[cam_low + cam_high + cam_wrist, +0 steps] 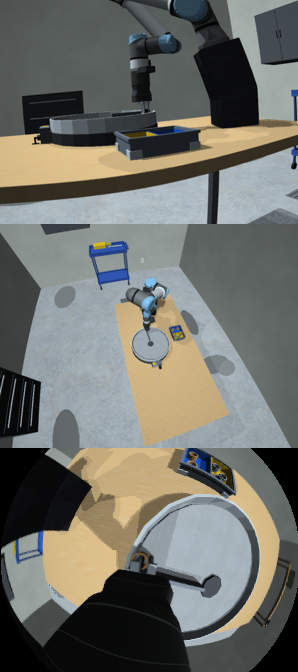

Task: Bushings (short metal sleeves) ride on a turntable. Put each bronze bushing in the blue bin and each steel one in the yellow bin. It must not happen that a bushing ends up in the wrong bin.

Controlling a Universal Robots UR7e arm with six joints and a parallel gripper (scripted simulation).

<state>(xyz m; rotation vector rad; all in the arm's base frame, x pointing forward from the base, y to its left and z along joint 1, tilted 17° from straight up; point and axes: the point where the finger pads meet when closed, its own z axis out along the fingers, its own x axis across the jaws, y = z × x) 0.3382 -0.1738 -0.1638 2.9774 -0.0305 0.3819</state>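
Right now my hand is 16 cm short of the grey two-part tray, 32 cm to the right of it and 5 cm above it. Also, from my hand: round grey turntable 17 cm ahead, 5 cm to the right, 2 cm below.
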